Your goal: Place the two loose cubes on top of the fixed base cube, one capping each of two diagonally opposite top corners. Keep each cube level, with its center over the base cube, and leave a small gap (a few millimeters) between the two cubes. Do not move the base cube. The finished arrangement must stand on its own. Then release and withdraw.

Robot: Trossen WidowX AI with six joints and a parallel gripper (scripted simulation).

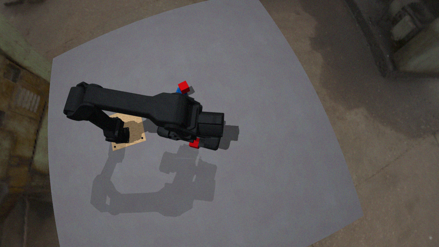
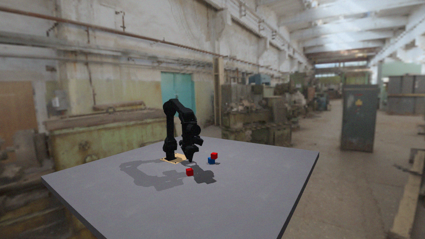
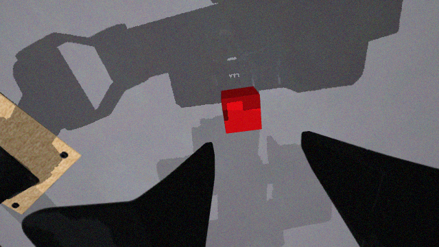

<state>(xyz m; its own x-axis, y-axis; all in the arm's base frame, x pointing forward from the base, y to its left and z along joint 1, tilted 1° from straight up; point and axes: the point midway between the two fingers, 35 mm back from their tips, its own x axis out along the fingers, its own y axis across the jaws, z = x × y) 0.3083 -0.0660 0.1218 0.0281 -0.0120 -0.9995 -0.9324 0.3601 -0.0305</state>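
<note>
My gripper tip is now 40 mm past the blue cube, 200 mm to the right of it and 70 mm above it.
</note>
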